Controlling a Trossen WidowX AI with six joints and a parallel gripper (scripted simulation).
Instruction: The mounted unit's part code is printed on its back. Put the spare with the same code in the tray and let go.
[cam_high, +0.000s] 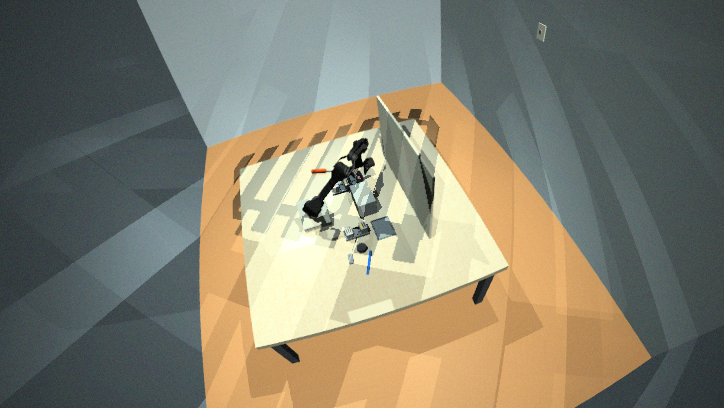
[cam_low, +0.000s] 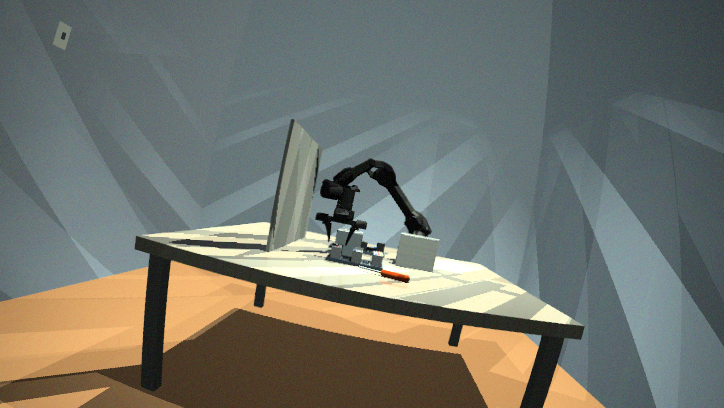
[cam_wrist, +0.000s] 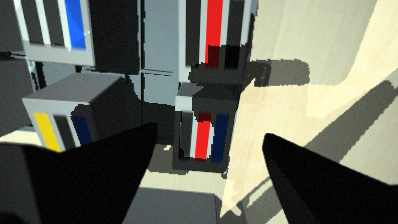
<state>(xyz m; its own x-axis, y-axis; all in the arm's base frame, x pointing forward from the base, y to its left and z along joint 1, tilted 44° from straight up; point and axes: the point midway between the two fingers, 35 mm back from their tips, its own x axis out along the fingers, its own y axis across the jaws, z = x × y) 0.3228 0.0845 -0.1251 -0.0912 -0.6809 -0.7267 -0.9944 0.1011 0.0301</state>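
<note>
Now: gripper tip 1 cm above the spare block. From my gripper tip the other things lie so: slotted piece (33 cm to the right, 15 cm behind, 5 cm below); panel (20 cm ahead, 18 cm to the right, 17 cm above); mounted unit (16 cm to the right, 4 cm behind).
</note>
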